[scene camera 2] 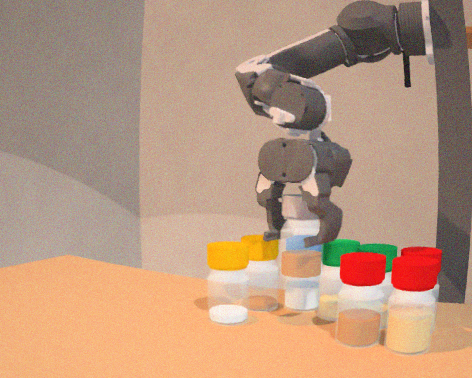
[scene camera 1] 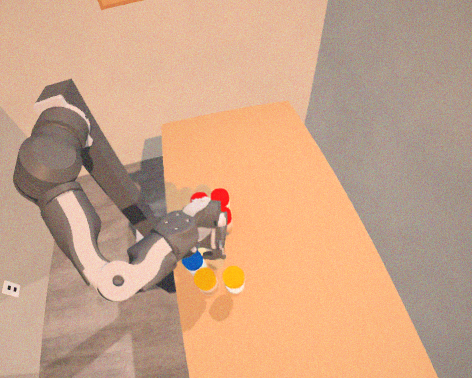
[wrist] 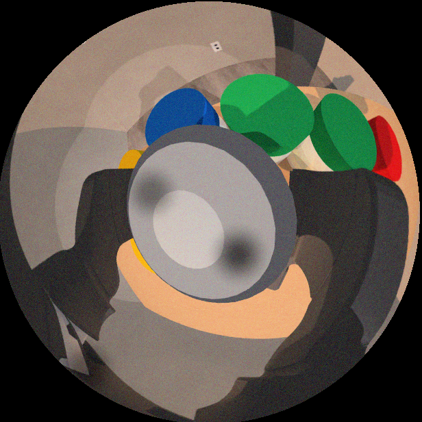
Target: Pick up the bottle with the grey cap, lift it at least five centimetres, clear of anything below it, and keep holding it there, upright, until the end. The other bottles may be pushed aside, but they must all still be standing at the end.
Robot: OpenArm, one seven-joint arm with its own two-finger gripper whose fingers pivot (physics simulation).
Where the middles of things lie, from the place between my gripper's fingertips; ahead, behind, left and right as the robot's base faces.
Now: hand 70 mm past the blue-capped bottle [scene camera 2: 299,296], 60 mm above it and 20 mm to the left of it. From my hand the other things lie so: red-capped bottle [scene camera 2: 360,303] 90 mm to the left, 60 mm below, 30 mm ahead.
